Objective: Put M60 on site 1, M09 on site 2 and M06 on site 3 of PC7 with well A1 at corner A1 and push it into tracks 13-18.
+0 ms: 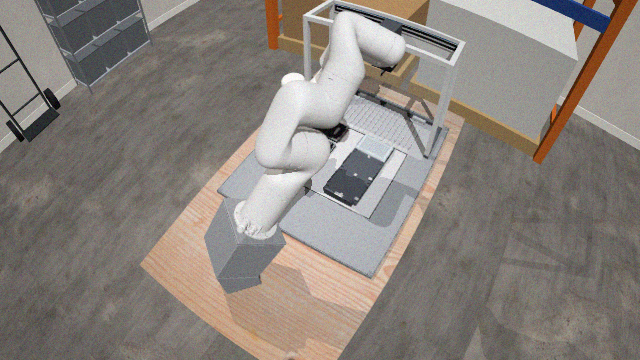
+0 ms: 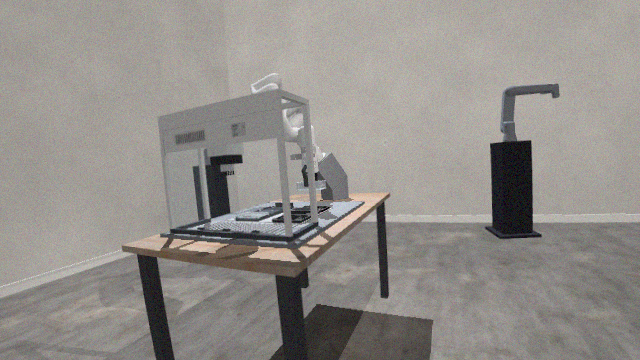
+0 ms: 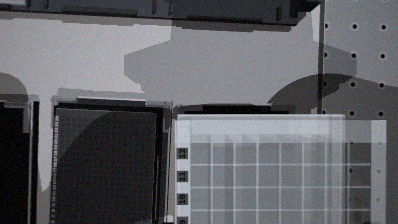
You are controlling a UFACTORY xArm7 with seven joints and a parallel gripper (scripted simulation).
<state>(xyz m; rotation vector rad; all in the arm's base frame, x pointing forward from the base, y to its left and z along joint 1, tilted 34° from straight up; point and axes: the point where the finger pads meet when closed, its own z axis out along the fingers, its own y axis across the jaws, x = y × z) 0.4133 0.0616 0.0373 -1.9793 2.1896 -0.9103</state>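
Right now the dark plate carrier PC7 is 23 cm to the right of my hand, 12 cm below it and 6 cm ahead of it. Also, from my hand: white apron (15 cm to the right, 14 cm below, 7 cm ahead); 96-well plate M06 (1 cm below); deep-well block M09 (12 cm below, 10 cm ahead, 3 cm to the right).
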